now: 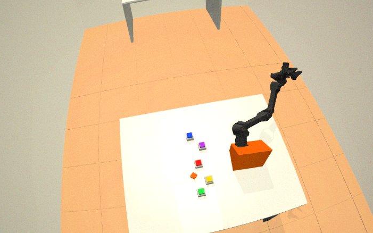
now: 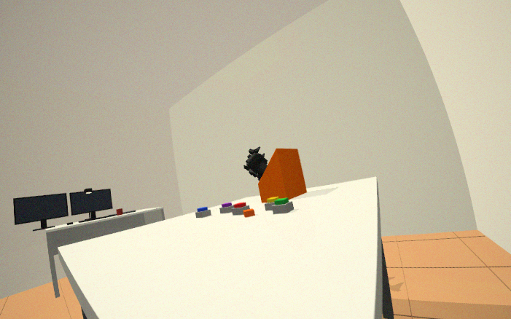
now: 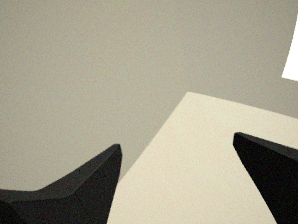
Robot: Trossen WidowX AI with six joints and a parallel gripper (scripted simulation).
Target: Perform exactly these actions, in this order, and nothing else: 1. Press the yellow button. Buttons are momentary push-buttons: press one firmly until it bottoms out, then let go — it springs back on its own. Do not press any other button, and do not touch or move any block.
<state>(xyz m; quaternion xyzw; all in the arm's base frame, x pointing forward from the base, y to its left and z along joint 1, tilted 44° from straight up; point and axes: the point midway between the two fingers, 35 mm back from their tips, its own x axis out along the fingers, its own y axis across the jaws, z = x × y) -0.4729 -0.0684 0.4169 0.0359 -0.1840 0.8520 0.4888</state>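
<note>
Right now my gripper tip is 740 mm short of the yellow button, 450 mm to the right of it and 320 mm above it. From my gripper tip the other things lie so: red button 780 mm ahead, 330 mm to the left, 320 mm below; then blue button 800 mm ahead, 320 mm below, 120 mm to the left; then purple button 730 mm ahead, 320 mm below, 210 mm to the left.
</note>
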